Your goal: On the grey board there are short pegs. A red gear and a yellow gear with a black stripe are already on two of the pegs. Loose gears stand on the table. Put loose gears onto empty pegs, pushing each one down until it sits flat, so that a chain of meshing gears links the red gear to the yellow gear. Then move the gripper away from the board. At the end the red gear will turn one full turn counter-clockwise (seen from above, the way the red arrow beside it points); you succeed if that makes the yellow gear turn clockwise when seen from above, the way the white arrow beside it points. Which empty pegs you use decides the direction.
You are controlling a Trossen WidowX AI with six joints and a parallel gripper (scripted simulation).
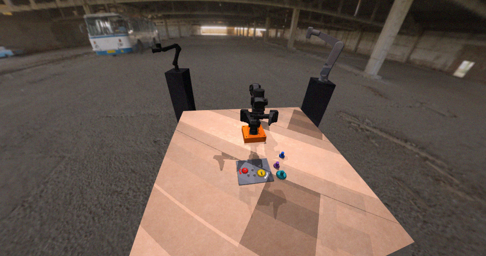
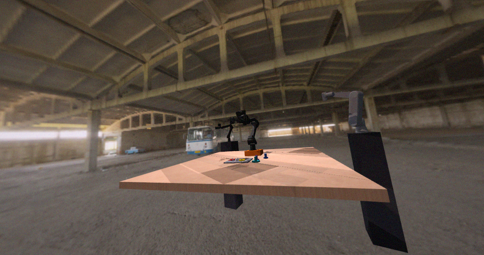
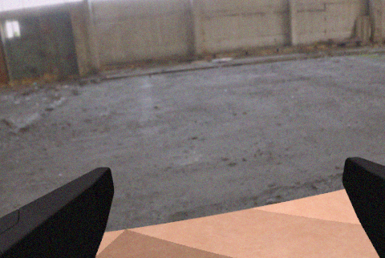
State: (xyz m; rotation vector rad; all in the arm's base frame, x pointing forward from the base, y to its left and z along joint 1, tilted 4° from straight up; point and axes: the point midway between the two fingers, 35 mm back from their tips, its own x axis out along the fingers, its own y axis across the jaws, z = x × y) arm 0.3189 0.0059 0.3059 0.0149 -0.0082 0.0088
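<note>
My gripper tip is 36 cm above the blue gear, 21 cm to the right of it and 15 cm past it. Round my gripper tip: red gear (36 cm below, 5 cm to the right); yellow gear (36 cm below, 5 cm to the left); red arrow (37 cm below, 8 cm to the right).
</note>
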